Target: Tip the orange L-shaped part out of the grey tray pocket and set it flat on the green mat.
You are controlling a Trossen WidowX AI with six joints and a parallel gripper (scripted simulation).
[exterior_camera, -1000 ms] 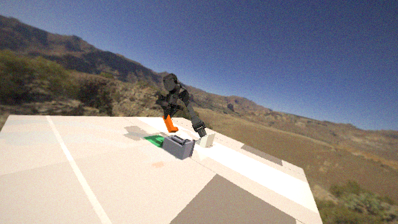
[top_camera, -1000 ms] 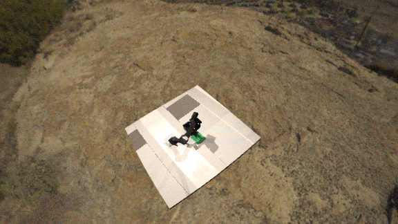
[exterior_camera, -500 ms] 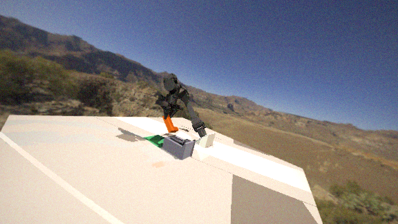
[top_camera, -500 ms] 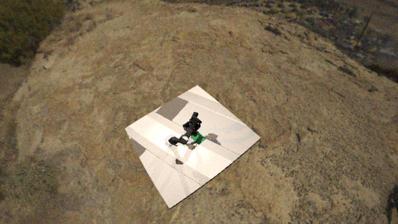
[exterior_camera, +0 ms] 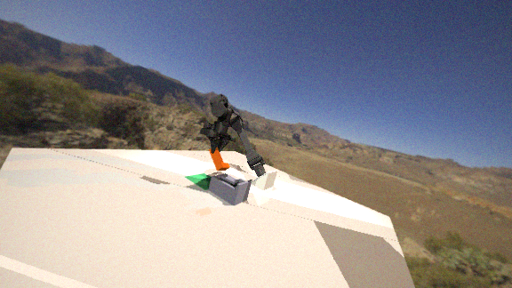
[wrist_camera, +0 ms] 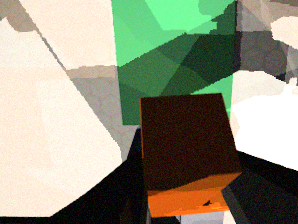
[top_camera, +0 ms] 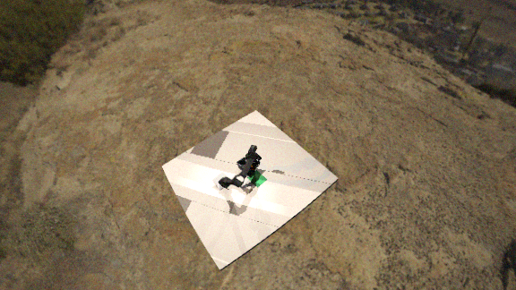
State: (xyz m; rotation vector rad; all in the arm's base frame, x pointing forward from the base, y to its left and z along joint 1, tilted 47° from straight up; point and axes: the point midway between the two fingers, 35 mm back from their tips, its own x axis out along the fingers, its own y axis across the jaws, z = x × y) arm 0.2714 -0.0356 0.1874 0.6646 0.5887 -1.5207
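The green mat lies 30 mm to the right of my gripper tip and 160 mm below it. The rest, counted from my gripper tip: orange L-shaped part (10 mm behind, 30 mm to the left, 30 mm below).
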